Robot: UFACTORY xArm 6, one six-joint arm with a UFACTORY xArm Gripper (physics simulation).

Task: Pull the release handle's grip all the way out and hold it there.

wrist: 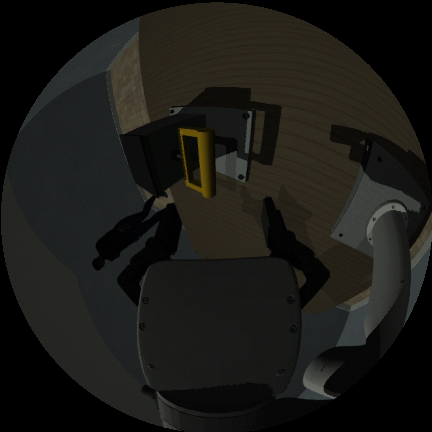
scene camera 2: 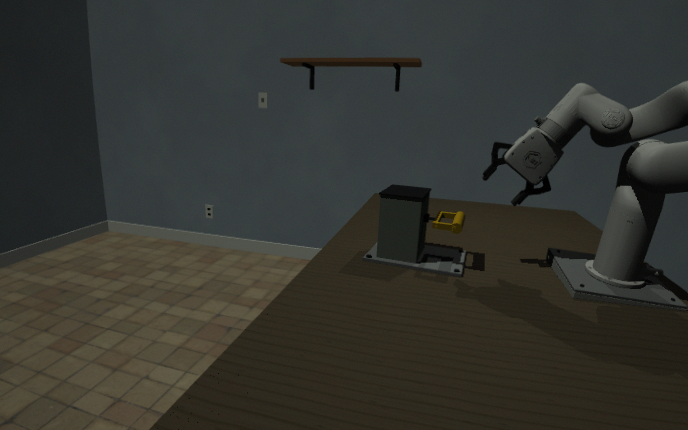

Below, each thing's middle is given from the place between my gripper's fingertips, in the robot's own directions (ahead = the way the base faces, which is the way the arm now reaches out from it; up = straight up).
Right now the base plate [scene camera 2: 440, 260] is 180 mm ahead of my hand and 180 mm below it.
